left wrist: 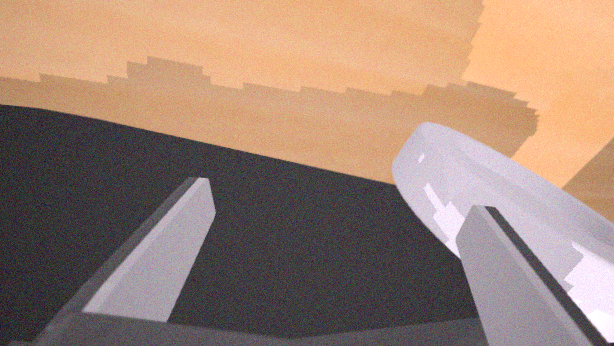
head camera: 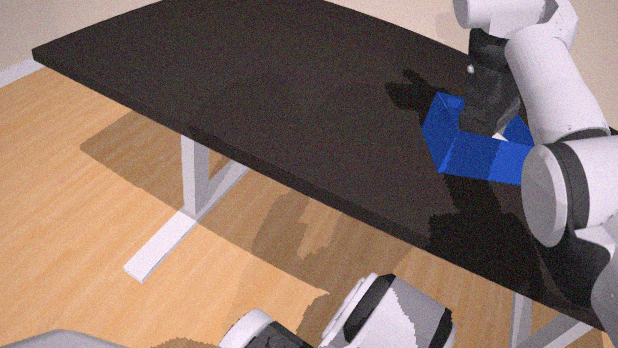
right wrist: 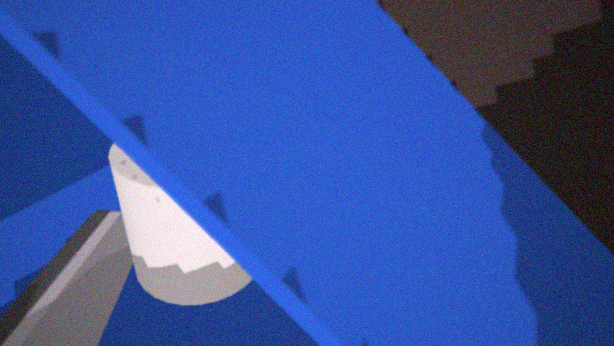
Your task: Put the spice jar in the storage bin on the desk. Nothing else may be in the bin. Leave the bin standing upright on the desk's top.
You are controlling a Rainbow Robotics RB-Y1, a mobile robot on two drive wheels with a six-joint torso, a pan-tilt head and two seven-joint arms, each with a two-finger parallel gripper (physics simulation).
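Frame: origin at the robot's base, x right, y back, z down, level; metres.
Seen in the pictures: left gripper, fingertip midpoint: (left wrist: 333, 208).
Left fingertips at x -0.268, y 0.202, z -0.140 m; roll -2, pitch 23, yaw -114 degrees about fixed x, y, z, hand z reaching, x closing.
Note:
Pixels of each thing's top centre, then the offset from my left fingertips to it. Level surfaces: height alone.
- blue storage bin, middle of its top: (head camera: 491, 120) dz -0.655, dx +0.223, dy -0.444 m
- dark desk, its level: dz -0.580 m
- spice jar, middle of its top: (right wrist: 140, 210) (head camera: 504, 139) dz -0.622, dx +0.259, dy -0.480 m
- wood floor, its level: dz +0.140 m
The blue storage bin (head camera: 470, 155) (right wrist: 320, 150) appears upright on the dark desk (head camera: 225, 90), at the right of the head view. The white body of the spice jar (head camera: 499, 136) (right wrist: 160, 225) is inside the bin, partly hidden by the near wall. Its red cap does not show, and I cannot tell whether it stands or leans. My right gripper (head camera: 481, 131) is open, reaching down into the bin around the jar; in the right wrist view one finger (right wrist: 85, 280) is beside the jar and the other is hidden. My left gripper (left wrist: 333, 208) is open and empty, away from the bin.
The desk's long near edge runs diagonally across the head view, above the wood floor (head camera: 65, 200). White desk legs (head camera: 195, 175) stand below. White robot parts (head camera: 390, 315) show at the bottom. A rounded white part (left wrist: 450, 165) is beside the left gripper's finger.

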